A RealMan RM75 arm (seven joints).
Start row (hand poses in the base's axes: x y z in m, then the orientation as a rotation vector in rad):
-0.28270 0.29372 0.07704 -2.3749 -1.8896 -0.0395
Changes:
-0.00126 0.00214 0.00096 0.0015 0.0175 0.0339
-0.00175 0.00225 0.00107 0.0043 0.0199 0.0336
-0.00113 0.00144 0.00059 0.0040 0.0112 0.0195
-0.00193 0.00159 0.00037 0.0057 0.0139 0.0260
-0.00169 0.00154 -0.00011 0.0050 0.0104 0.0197
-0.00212 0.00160 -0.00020 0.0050 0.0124 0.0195
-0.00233 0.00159 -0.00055 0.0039 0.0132 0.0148
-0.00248 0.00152 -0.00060 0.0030 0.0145 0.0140
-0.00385 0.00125 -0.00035 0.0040 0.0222 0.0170
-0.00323 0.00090 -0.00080 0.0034 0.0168 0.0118
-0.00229 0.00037 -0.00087 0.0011 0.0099 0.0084
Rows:
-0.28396 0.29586 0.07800 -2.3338 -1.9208 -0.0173
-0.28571 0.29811 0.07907 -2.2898 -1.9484 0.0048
-0.28684 0.29955 0.07966 -2.2633 -1.9635 0.0157
-0.28877 0.30114 0.08003 -2.2280 -1.9834 0.0286
-0.29046 0.30268 0.07992 -2.2008 -1.9979 0.0374
-0.29258 0.30428 0.07972 -2.1728 -2.0108 0.0483
-0.29491 0.30587 0.07917 -2.1497 -2.0183 0.0605
-0.29739 0.30739 0.07857 -2.1273 -2.0243 0.0748
-0.30124 0.30864 0.07822 -2.0977 -2.0286 0.0964
-0.30447 0.30954 0.07742 -2.0761 -2.0303 0.1120
-0.30676 0.30991 0.07655 -2.0625 -2.0331 0.1223

